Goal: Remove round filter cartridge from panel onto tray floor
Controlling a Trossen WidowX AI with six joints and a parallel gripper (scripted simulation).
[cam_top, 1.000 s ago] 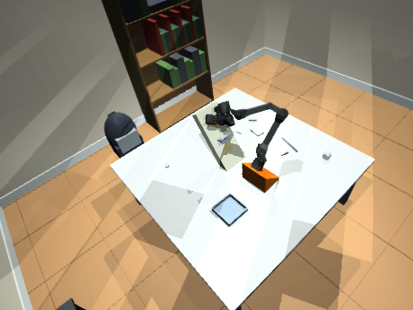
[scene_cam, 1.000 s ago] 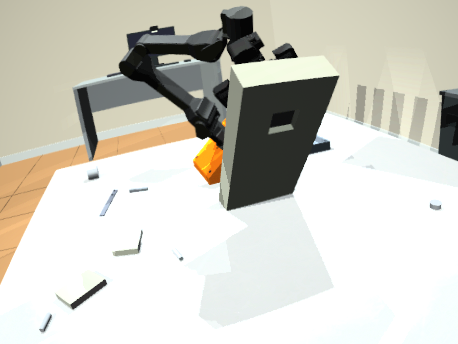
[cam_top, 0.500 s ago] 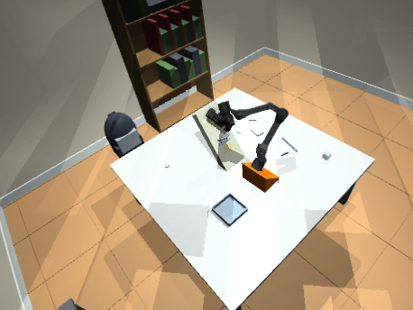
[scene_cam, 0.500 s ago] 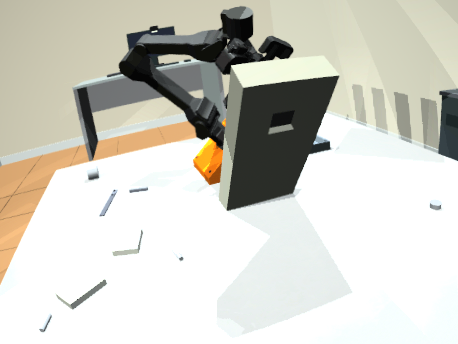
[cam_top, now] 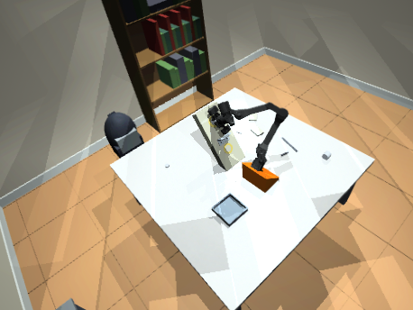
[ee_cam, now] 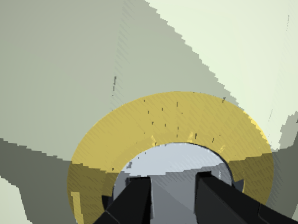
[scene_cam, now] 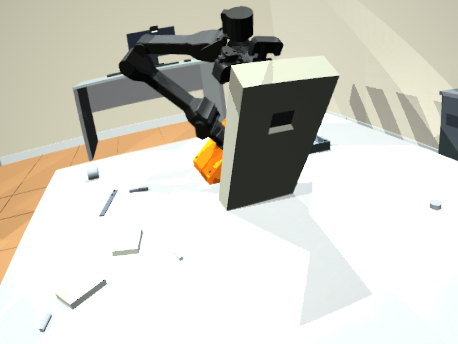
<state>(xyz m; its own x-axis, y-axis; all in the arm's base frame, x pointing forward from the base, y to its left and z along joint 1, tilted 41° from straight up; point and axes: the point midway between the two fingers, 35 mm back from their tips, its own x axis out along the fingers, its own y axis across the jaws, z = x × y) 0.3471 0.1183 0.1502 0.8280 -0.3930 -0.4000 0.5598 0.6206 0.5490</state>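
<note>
The service panel is 40 mm behind my gripper tip and 80 mm below it. Also, from my gripper tip: round grey filter cartridge: 10 mm ahead, 10 mm below; then blue-grey tray: 420 mm behind, 290 mm to the left, 260 mm below.
</note>
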